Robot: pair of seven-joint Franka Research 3 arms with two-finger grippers.
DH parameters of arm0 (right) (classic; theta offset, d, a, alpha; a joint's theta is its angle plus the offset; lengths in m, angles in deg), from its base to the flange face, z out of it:
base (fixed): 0 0 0 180
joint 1: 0 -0.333 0 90
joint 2: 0 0 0 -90
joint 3: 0 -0.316 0.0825 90
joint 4: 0 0 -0.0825 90
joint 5: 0 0.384 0 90
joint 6: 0 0 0.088 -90
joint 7: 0 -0.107 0 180
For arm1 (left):
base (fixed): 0 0 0 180
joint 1: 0 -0.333 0 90
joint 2: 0 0 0 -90
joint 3: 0 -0.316 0.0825 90
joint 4: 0 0 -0.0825 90
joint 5: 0 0.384 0 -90
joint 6: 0 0 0.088 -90
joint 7: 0 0.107 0 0
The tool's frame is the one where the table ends.
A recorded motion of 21 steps. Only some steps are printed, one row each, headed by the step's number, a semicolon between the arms.
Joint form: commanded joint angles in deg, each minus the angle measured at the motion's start. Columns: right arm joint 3, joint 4, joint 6, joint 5, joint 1, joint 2, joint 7; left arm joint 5, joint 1, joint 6, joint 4, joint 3, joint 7, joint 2.
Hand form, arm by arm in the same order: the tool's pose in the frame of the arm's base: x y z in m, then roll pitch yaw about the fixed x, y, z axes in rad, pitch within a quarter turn. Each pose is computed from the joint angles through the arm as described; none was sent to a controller.
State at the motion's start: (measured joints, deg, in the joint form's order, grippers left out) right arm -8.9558 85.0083 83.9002 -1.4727 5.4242 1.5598 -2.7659; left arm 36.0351 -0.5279 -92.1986 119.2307 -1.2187 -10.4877 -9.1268
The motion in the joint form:
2: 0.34 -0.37 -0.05 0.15 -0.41 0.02 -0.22; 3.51 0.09 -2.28 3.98 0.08 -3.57 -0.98
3: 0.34 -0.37 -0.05 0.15 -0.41 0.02 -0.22; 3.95 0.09 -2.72 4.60 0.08 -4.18 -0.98
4: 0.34 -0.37 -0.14 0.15 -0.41 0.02 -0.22; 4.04 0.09 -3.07 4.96 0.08 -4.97 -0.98
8: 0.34 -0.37 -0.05 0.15 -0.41 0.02 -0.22; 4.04 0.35 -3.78 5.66 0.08 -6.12 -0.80
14: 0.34 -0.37 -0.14 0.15 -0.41 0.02 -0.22; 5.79 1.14 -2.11 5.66 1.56 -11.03 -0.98
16: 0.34 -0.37 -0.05 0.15 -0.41 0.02 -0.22; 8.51 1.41 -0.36 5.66 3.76 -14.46 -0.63
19: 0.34 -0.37 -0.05 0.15 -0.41 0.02 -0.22; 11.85 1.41 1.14 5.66 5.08 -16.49 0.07
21: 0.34 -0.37 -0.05 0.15 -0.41 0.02 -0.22; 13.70 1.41 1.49 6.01 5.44 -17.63 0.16
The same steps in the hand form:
2: 0.5515 0.0307 0.6439 3.1206 0.0400 0.0084; 0.4676 0.0768 0.4750 -2.4231 0.1851 0.1685
3: 0.5515 0.0307 0.6439 3.1206 0.0400 0.0084; 0.4667 0.0769 0.4709 -2.4158 0.1822 0.1701
4: 0.5513 0.0307 0.6438 3.1205 0.0415 0.0083; 0.4663 0.0766 0.4684 -2.4139 0.1746 0.1764
8: 0.5515 0.0307 0.6439 3.1206 0.0400 0.0084; 0.4662 0.0736 0.4619 -2.4136 0.1675 0.1794
14: 0.5513 0.0307 0.6438 3.1205 0.0415 0.0083; 0.4657 0.0589 0.4647 -2.3610 0.1196 0.2140
16: 0.5515 0.0307 0.6439 3.1206 0.0400 0.0084; 0.4666 0.0438 0.4647 -2.2927 0.0890 0.2184
19: 0.5515 0.0307 0.6439 3.1206 0.0400 0.0084; 0.4683 0.0386 0.4628 -2.2208 0.0728 0.2160
21: 0.5515 0.0307 0.6439 3.1206 0.0400 0.0084; 0.4681 0.0383 0.4618 -2.1859 0.0586 0.2139

